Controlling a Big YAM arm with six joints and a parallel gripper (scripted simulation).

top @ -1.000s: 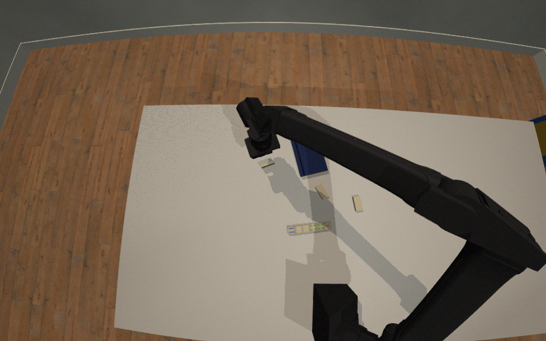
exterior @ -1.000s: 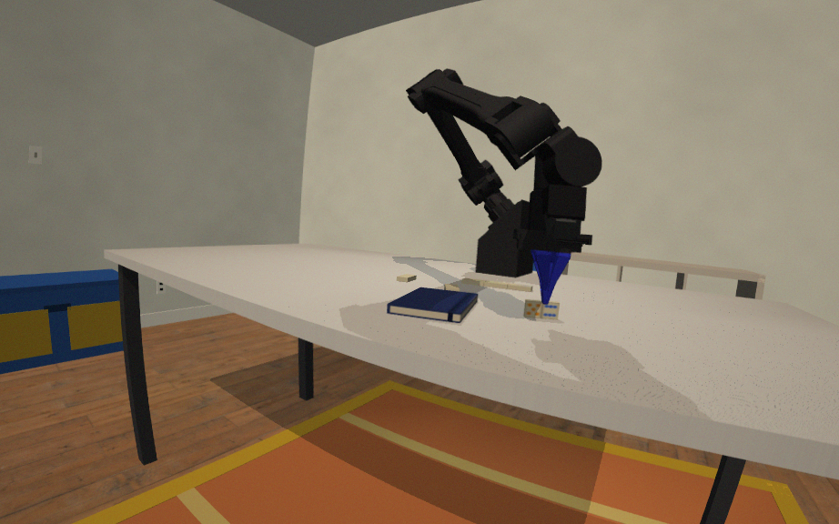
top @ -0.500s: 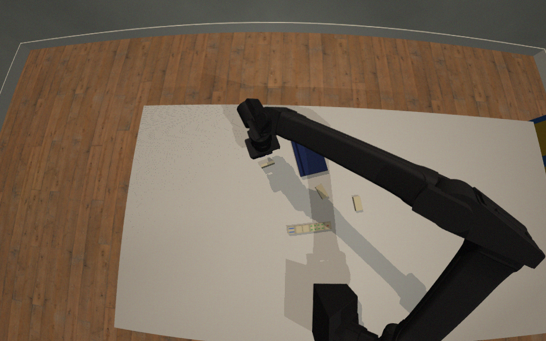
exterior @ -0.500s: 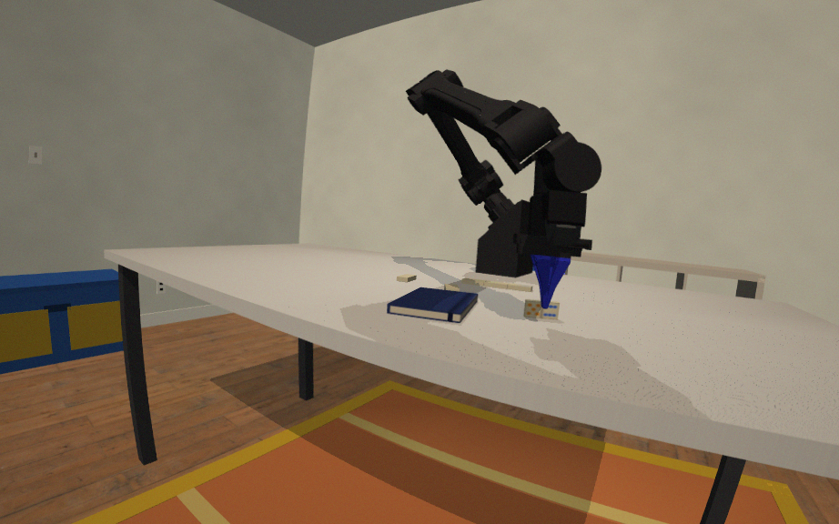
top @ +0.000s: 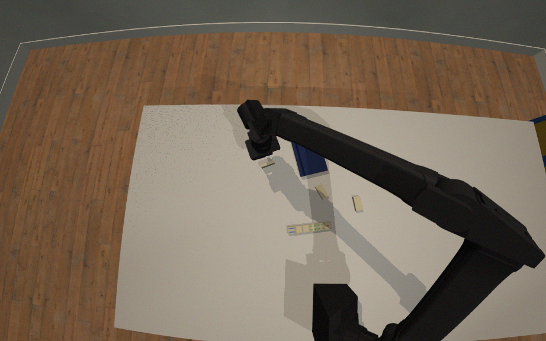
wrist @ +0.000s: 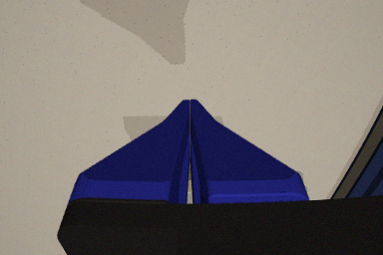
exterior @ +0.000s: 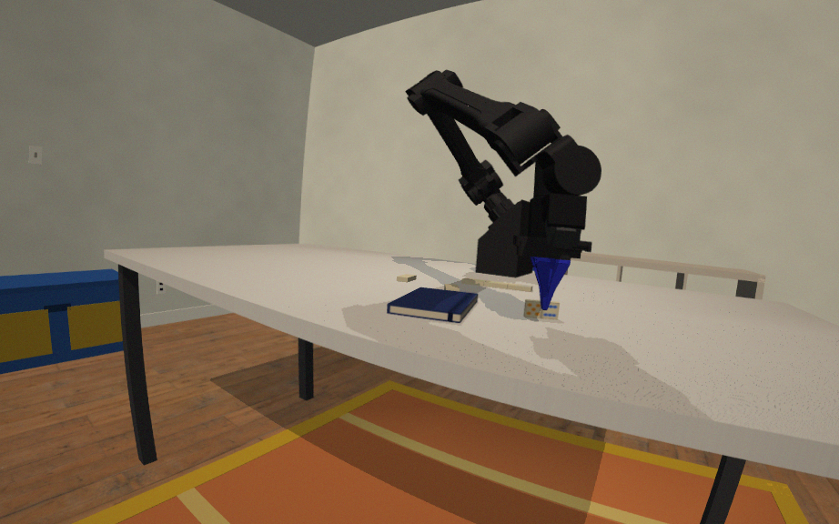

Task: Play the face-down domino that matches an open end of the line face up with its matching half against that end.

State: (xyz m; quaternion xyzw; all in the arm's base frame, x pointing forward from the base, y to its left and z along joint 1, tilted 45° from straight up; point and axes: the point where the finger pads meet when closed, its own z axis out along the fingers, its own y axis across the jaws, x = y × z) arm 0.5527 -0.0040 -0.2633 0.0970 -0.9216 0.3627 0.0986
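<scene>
The domino lies 4 cm behind my hand, 1 cm to the right of it and 2 cm below it. The rest, counted from my hand: dark blue book: 1 cm behind, 17 cm to the right, 2 cm below.
</scene>
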